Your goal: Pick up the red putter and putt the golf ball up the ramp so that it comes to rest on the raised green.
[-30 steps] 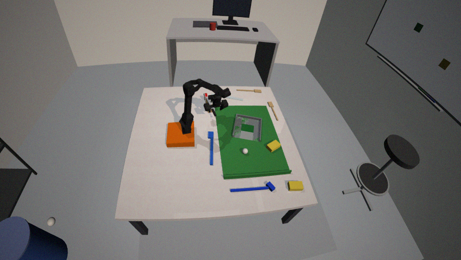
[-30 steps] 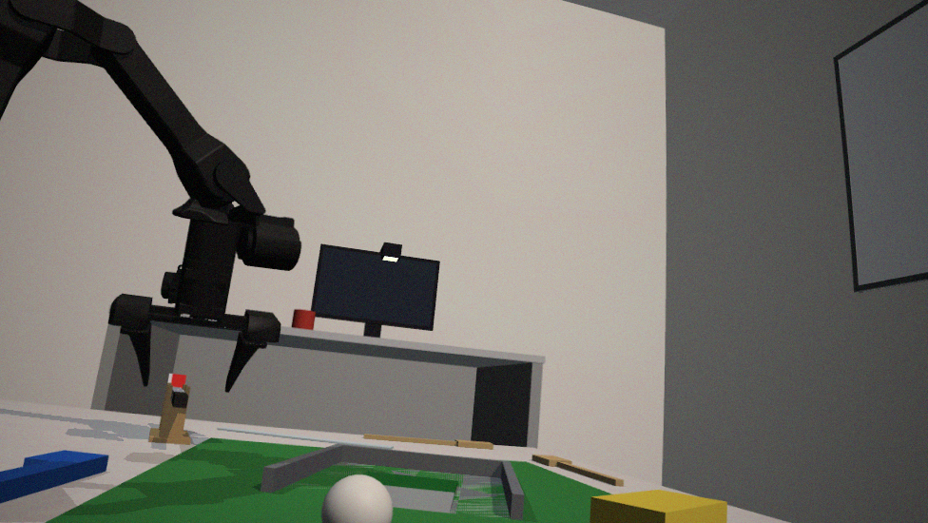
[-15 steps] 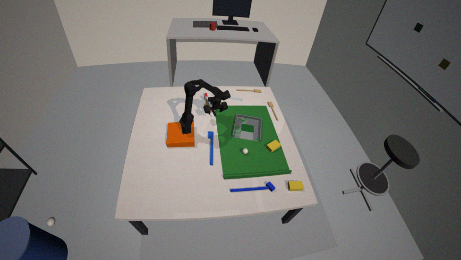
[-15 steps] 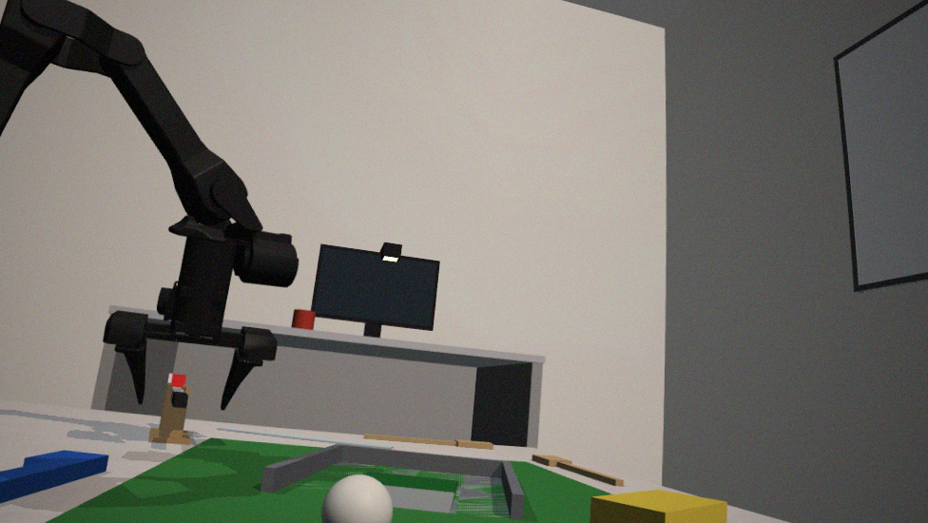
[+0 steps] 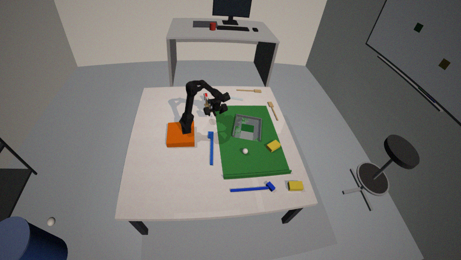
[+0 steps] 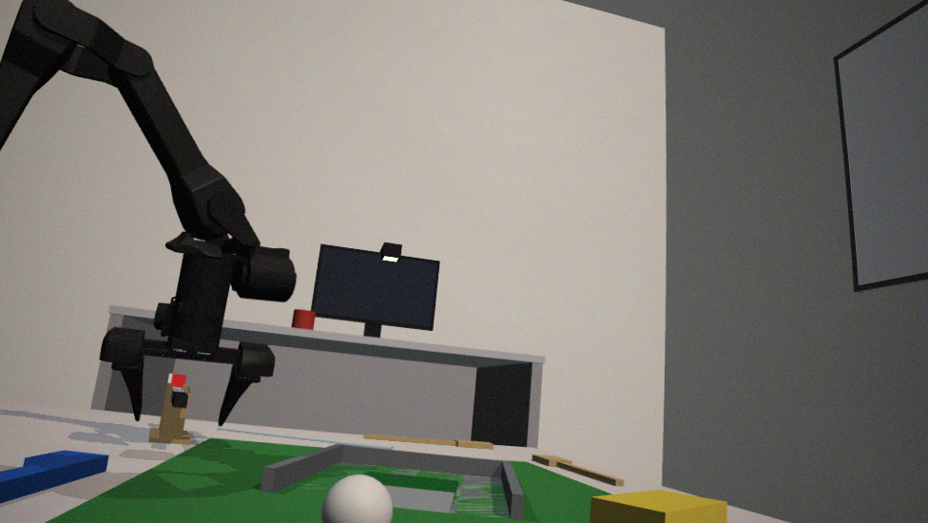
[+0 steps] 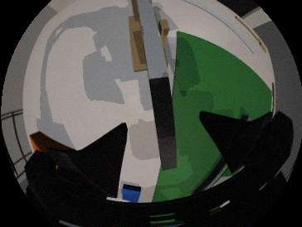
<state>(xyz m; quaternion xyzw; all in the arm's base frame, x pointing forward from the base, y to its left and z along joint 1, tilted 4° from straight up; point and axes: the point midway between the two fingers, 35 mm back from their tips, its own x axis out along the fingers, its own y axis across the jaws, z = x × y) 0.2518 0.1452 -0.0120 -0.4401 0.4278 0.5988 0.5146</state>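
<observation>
The red putter lies 2 cm behind my gripper tip, 11 cm to the left of it and 2 cm above it. Also, from my gripper tip: white golf ball 13 cm ahead, 40 cm to the right, 1 cm below; then green mat 22 cm ahead, 25 cm to the right, 3 cm below; then tan stand 2 cm behind, 13 cm to the left.
</observation>
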